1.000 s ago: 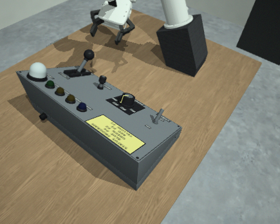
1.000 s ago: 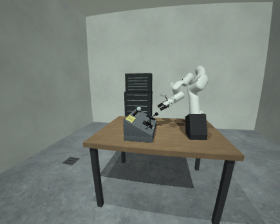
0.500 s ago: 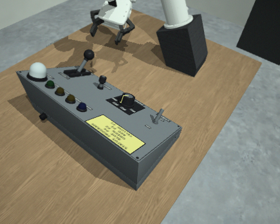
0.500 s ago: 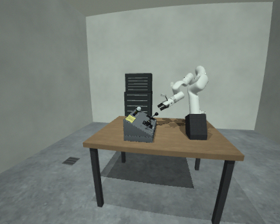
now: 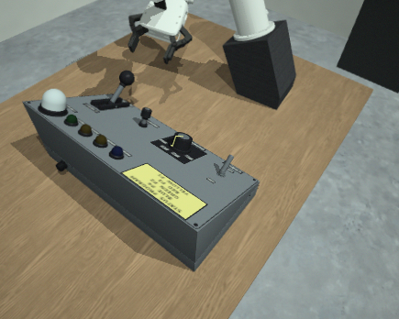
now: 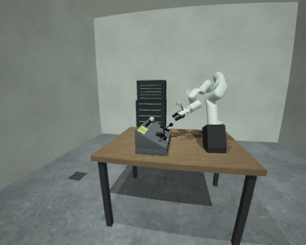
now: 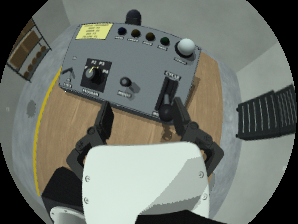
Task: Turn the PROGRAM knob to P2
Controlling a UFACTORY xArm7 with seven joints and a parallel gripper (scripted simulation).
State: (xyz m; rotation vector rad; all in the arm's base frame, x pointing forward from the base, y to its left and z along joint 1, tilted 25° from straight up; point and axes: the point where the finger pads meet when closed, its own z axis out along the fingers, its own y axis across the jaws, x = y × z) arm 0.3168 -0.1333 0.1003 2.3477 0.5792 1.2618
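My gripper is now 110 mm above the small slider knob, 100 mm short of it and 50 mm to the right of it. From my hand the other things lie so: metal toggle switch 280 mm to the left, 140 mm ahead, 120 mm below; then grey console 150 mm ahead, 140 mm below, 100 mm to the left; then ball-topped lever 110 mm below, 70 mm to the right, 60 mm ahead.
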